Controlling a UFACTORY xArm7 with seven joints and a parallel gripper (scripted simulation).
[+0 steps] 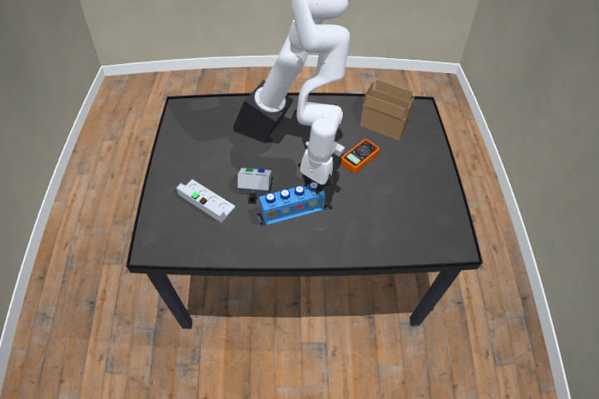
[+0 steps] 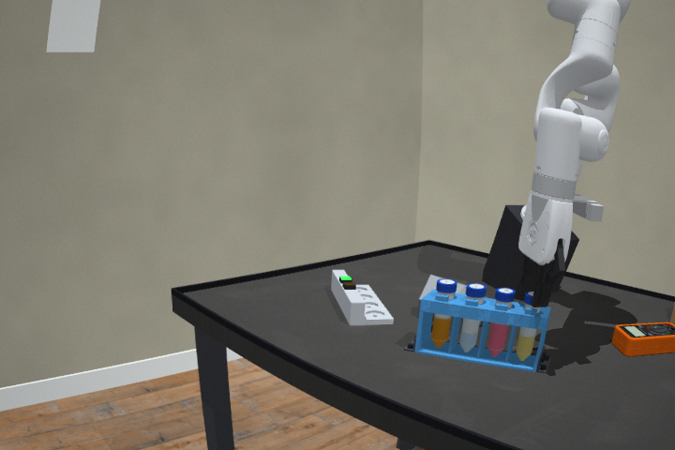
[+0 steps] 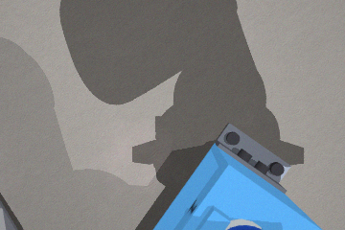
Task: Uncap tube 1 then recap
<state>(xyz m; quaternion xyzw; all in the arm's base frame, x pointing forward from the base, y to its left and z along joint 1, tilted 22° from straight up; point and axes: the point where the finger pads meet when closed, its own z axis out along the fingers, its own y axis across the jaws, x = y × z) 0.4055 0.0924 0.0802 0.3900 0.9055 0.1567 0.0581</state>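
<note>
Right now the cap 1 is 1 cm below my hand. From my hand the other things lie so: grey key housing (20 cm to the right, 12 cm behind, 8 cm below).
</note>
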